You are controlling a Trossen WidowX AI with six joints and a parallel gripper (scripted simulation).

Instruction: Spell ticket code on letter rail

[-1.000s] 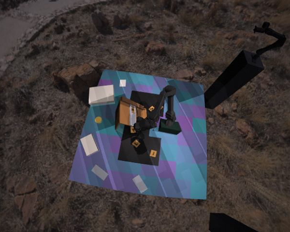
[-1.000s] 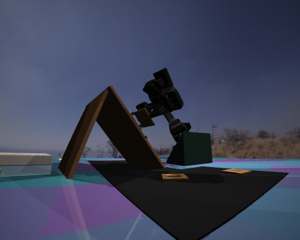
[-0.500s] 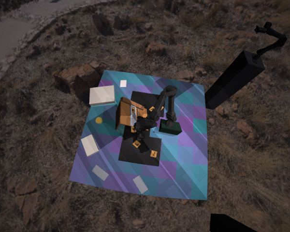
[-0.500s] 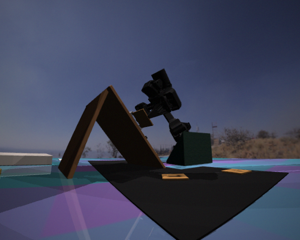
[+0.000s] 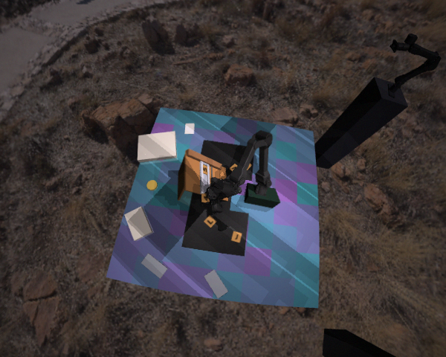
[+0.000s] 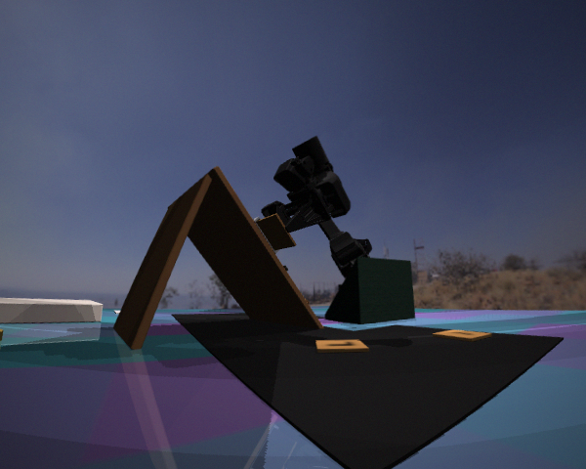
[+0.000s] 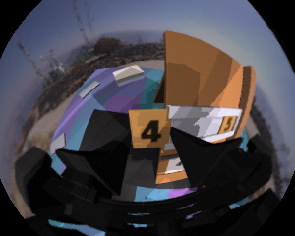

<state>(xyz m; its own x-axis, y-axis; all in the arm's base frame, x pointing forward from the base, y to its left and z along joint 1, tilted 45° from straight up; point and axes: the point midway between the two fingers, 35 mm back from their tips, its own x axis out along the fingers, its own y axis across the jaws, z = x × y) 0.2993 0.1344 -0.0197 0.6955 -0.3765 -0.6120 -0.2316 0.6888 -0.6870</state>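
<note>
Right now the white ticket is 50 mm behind my gripper tip, 100 mm to the right of it and 80 mm below it. The rest, counted from my gripper tip: letter tile right at my gripper tip; black mat 120 mm behind, 110 mm to the right, 170 mm below; yellow disc 390 mm ahead, 60 mm to the right, 160 mm below.
</note>
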